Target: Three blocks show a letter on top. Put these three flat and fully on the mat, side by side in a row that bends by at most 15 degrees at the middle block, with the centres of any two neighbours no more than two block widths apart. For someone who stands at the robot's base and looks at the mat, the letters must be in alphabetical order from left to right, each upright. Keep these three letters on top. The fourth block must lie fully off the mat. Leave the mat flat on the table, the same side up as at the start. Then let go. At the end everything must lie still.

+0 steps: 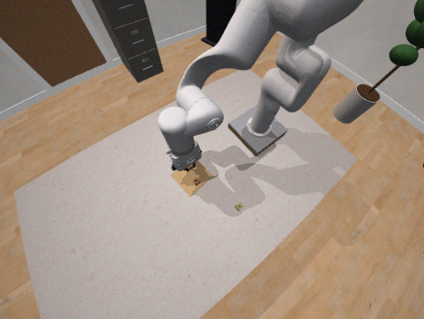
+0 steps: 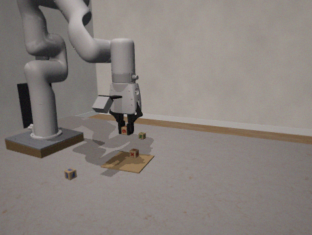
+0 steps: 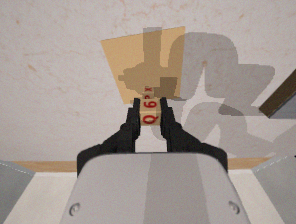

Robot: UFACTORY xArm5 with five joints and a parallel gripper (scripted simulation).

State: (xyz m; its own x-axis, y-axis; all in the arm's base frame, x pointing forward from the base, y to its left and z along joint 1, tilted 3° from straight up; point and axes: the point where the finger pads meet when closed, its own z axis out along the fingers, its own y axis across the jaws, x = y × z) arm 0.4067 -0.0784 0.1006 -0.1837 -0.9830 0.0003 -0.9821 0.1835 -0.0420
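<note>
My gripper is now 12 cm above the tan mat. From my hand the other things lie so: blue-lettered block (15 cm to the right, 12 cm behind, 11 cm below).
</note>
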